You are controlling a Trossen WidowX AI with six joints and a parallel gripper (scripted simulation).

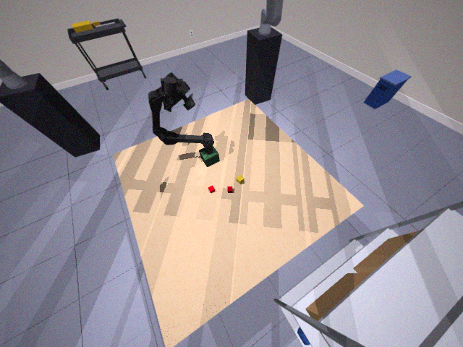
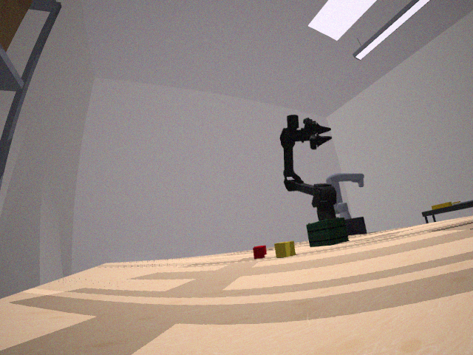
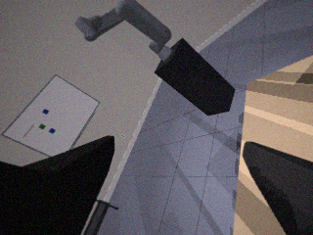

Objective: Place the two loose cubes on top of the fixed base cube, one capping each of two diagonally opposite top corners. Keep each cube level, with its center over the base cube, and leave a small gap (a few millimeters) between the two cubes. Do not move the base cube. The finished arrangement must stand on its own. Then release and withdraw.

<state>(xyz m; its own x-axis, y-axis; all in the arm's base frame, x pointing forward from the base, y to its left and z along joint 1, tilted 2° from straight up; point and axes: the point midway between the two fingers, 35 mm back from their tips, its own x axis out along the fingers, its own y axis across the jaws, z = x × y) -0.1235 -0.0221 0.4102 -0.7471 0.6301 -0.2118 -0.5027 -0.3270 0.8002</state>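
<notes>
My gripper tip is 470 mm above the yellow cube, 430 mm short of it and 140 mm to the right of it.
</notes>
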